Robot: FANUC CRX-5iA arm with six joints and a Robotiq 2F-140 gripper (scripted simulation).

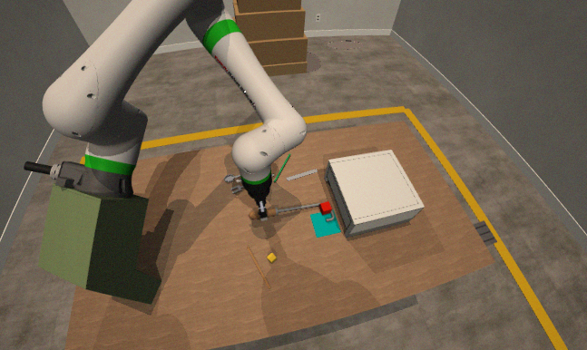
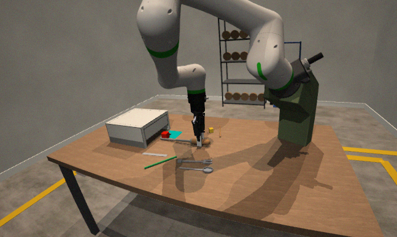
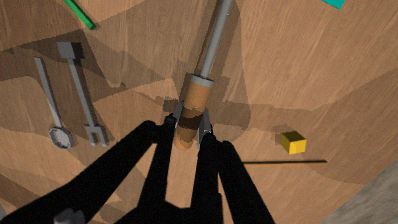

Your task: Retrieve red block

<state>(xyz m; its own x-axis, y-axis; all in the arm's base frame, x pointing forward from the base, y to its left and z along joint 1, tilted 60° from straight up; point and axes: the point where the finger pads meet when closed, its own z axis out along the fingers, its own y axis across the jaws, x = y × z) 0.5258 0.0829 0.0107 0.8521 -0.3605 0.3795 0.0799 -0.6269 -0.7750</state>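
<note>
The yellow cube is 18 cm to the right of my hand, 3 cm below it and 2 cm ahead of it. Round my hand: red block (25 cm ahead, 2 cm below); fork (16 cm to the left, 5 cm behind, 3 cm below); spoon (21 cm to the left, 11 cm behind, 3 cm below).
</note>
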